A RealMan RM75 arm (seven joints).
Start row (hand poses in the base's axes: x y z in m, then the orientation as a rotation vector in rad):
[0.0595, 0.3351, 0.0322, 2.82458, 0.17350, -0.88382]
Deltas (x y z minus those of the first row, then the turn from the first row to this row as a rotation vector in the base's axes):
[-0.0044, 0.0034, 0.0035, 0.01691, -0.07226, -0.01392]
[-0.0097, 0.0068, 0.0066, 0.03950, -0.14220, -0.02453]
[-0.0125, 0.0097, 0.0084, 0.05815, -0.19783, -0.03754]
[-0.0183, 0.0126, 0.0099, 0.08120, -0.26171, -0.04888]
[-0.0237, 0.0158, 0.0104, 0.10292, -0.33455, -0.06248]
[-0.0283, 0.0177, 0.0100, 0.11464, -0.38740, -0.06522]
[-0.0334, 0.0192, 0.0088, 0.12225, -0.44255, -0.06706]
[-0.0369, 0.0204, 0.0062, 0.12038, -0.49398, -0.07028]
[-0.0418, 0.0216, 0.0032, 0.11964, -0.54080, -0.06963]
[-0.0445, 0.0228, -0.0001, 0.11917, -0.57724, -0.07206]
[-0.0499, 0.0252, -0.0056, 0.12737, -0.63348, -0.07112]
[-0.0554, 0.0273, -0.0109, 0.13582, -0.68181, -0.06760]
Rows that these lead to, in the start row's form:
[0.0551, 0.3385, 0.0357, 2.87153, 0.15242, -0.78525]
[0.0498, 0.3419, 0.0388, 2.91856, 0.13868, -0.68800]
[0.0470, 0.3448, 0.0406, 2.95581, 0.12132, -0.61001]
[0.0412, 0.3477, 0.0421, 2.99633, 0.10695, -0.51816]
[0.0358, 0.3509, 0.0426, 3.03495, 0.08704, -0.41124]
[0.0312, 0.3528, 0.0422, 3.05447, 0.08075, -0.33136]
[0.0261, 0.3543, 0.0410, 3.06798, 0.07336, -0.24730]
[0.0226, 0.3555, 0.0384, 3.07062, 0.06002, -0.16924]
[0.0177, 0.3567, 0.0354, 3.07111, 0.05345, -0.09765]
[0.0150, 0.3579, 0.0321, 3.07141, 0.04416, -0.04234]
[0.0096, 0.3603, 0.0266, 3.07681, 0.04058, 0.04460]
[0.0041, 0.3624, 0.0213, 3.07999, 0.04195, 0.12002]

